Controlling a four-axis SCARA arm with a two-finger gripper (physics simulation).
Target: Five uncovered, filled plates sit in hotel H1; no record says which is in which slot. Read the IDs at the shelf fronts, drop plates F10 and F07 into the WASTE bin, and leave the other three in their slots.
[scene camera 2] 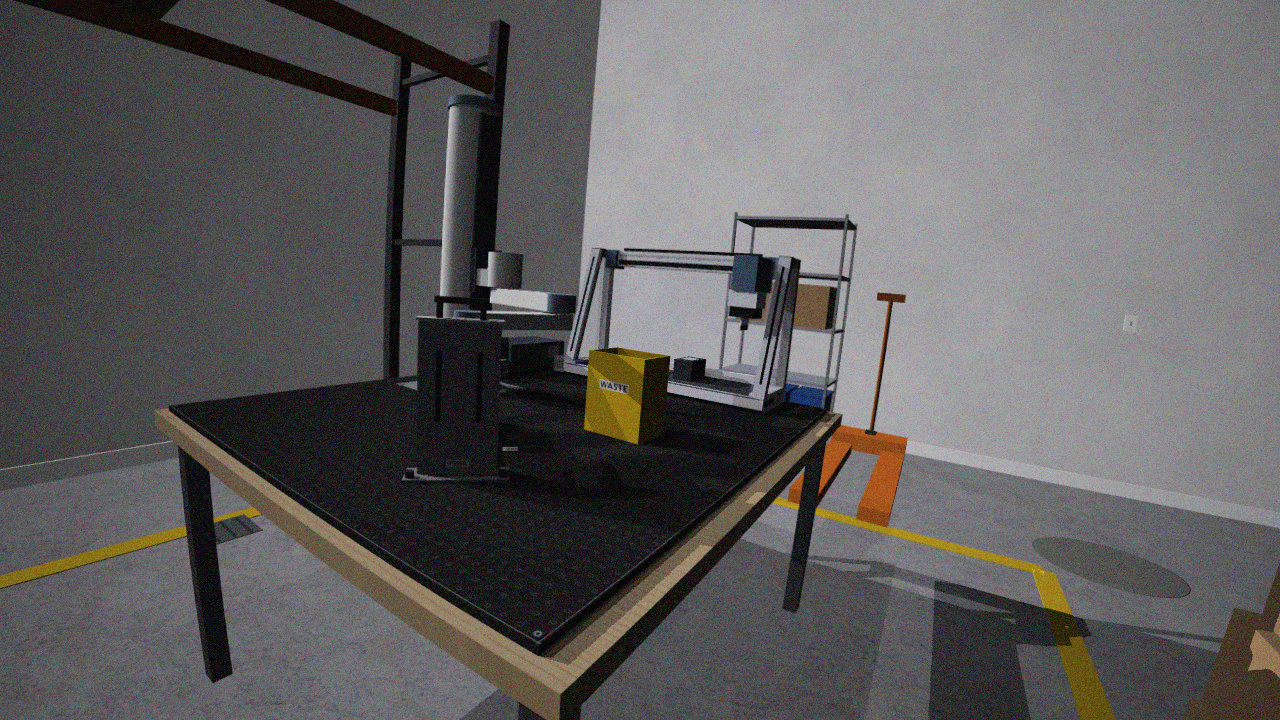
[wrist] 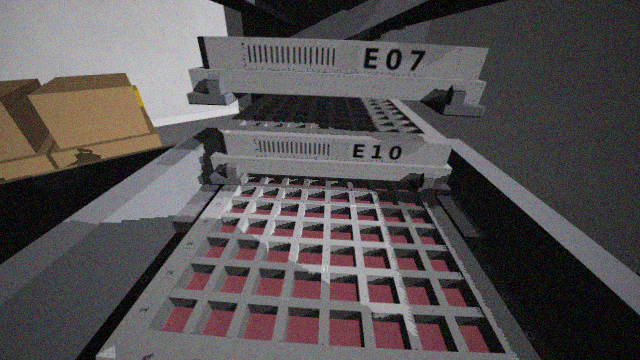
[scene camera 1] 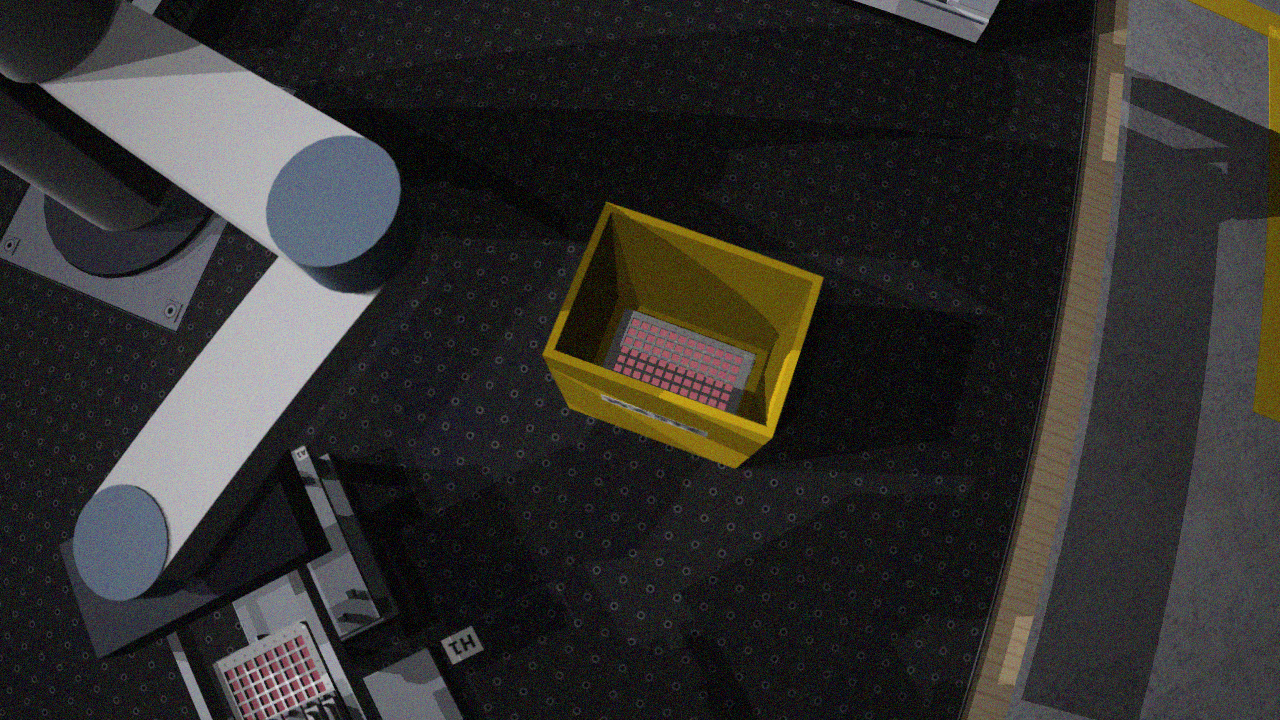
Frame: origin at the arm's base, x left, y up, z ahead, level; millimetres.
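Where they show: gripper, fingertip midpoint: (wrist: 329,152); arm's base, origin of the base link: (scene camera 1: 143,178).
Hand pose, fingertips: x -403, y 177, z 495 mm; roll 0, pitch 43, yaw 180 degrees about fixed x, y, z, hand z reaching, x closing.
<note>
Things, the pixels of their top centre, and the offset from my fingertips.
- plate E10, middle of its top: (wrist: 331,99) dx -25, dy +17, dz +27 mm
- yellow WASTE bin, middle of its top: (scene camera 1: 686,314) (scene camera 2: 630,353) dx +377, dy +35, dz +152 mm
- filled plate, middle of its top: (scene camera 1: 675,372) dx +379, dy -144, dz +151 mm
- small H1 sign, middle of its top: (scene camera 1: 462,645) dx +85, dy -164, dz +52 mm
My gripper (scene camera 1: 273,676) (wrist: 329,152) is shut on an uncovered plate with red-filled wells, level between the two long fingers. Its ID does not show. In the wrist view, plate E07 (wrist: 345,65) rests on brackets above plate E10 (wrist: 340,155); both fronts lie beyond the held plate. Hotel H1 (scene camera 2: 459,394) is the dark upright tower; its slots face away in scene camera 2. The yellow WASTE bin (scene camera 1: 581,394) (scene camera 2: 626,416) stands apart from the gripper, with a filled plate (scene camera 1: 684,353) on its floor. How far the held plate stands from the slots is unclear.
The arm's column (scene camera 2: 460,197) rises behind the hotel. A gantry machine (scene camera 2: 780,349) stands beyond the bin at the far side. The wooden table edge (scene camera 1: 1060,358) runs to the right of the bin. A small H1 sign (scene camera 1: 461,644) lies below left of the bin.
</note>
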